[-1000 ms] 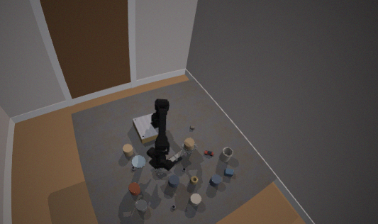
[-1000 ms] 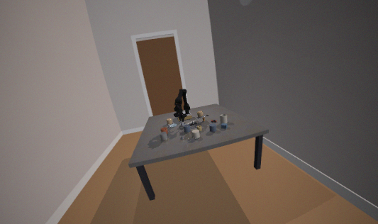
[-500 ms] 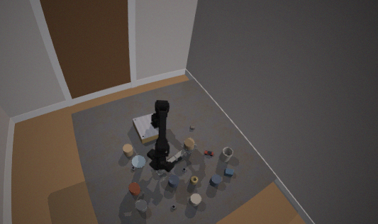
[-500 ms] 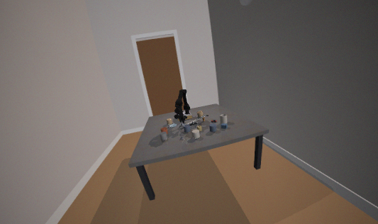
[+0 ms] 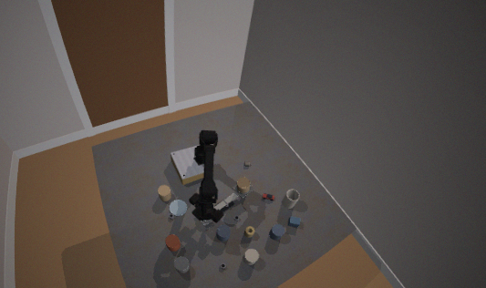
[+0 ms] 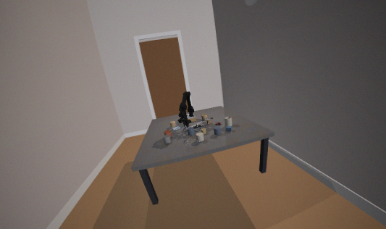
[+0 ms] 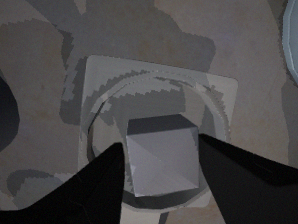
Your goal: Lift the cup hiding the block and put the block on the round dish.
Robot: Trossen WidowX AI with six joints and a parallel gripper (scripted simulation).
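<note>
Right now the round pale blue dish is 13 cm behind my gripper tip, 10 cm to the right of it and 3 cm below it. Also, from my gripper tip: red-brown cylinder (25 cm to the right, 4 cm ahead); then grey block (1 cm above); then yellow ring (21 cm ahead, 14 cm to the left, 1 cm below).
</note>
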